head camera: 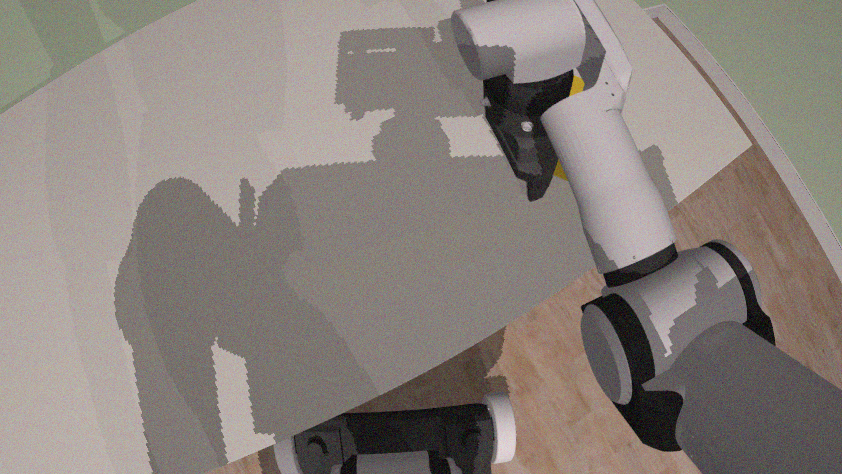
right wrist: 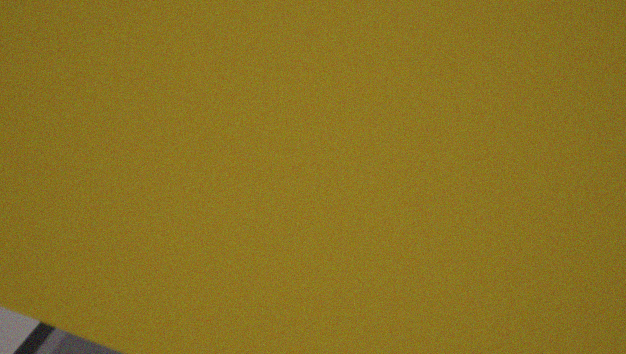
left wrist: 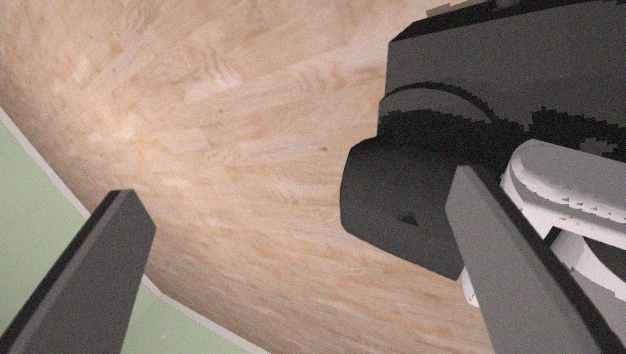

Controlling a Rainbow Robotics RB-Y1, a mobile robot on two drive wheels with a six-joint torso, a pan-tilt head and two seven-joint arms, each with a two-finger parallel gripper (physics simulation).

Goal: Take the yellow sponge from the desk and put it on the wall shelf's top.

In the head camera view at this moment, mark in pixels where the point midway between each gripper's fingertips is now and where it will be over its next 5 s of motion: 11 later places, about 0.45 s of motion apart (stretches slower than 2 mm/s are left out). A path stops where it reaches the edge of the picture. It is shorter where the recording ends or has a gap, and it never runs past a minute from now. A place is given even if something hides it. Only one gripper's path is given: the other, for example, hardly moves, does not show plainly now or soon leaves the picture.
My right gripper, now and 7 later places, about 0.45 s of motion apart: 517, 161; 522, 146; 546, 89; 564, 52; 566, 52; 582, 100; 622, 253; 649, 428
